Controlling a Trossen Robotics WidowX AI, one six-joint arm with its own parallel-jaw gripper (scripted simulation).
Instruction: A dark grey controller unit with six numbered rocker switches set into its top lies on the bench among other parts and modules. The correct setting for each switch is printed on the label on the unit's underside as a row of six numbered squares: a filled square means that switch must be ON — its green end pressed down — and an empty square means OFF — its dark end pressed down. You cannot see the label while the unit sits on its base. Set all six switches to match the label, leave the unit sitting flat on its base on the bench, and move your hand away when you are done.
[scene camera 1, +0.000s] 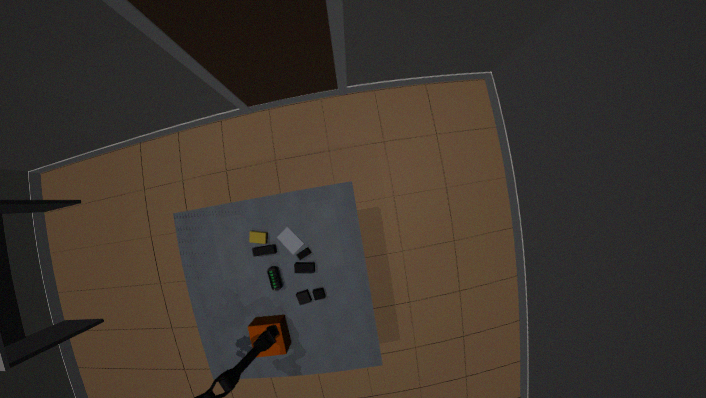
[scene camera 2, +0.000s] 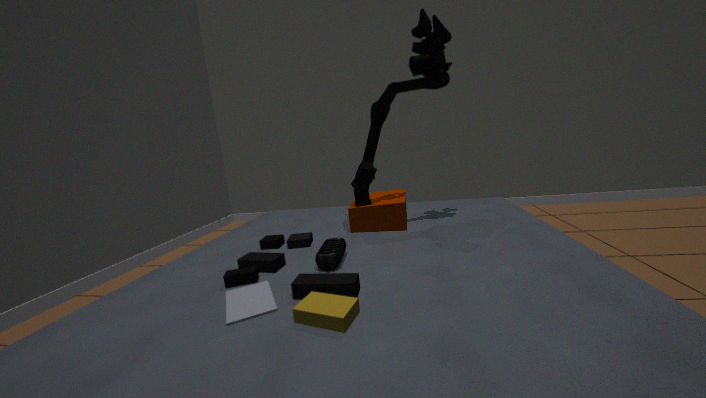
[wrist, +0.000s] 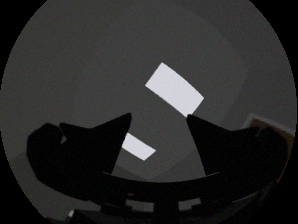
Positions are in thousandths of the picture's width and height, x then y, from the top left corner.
The gripper (wrist: 535, 520) is open and holds nothing. Further things: a white plate (scene camera 2: 346, 763) and a yellow block (scene camera 2: 472, 785).
The wrist view does not show the white plate: it is out of frame. The wrist view does not show the yellow block: it is out of frame.
